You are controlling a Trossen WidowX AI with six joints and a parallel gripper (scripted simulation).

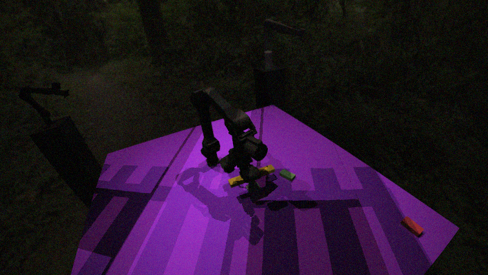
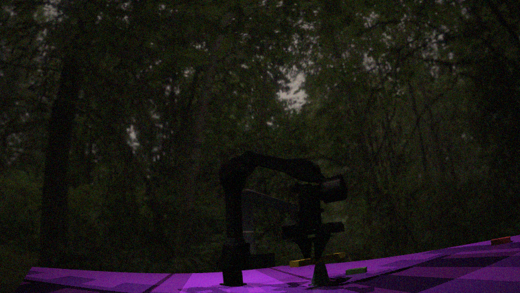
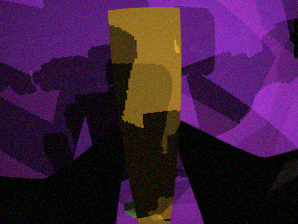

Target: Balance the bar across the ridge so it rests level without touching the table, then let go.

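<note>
The yellow bar lies 3 cm to the left of my gripper tip. From my gripper tip the other things lie so: red block (47 cm ahead, 43 cm to the left, 7 cm below); then green block (20 cm to the left, 7 cm below, 2 cm ahead).
</note>
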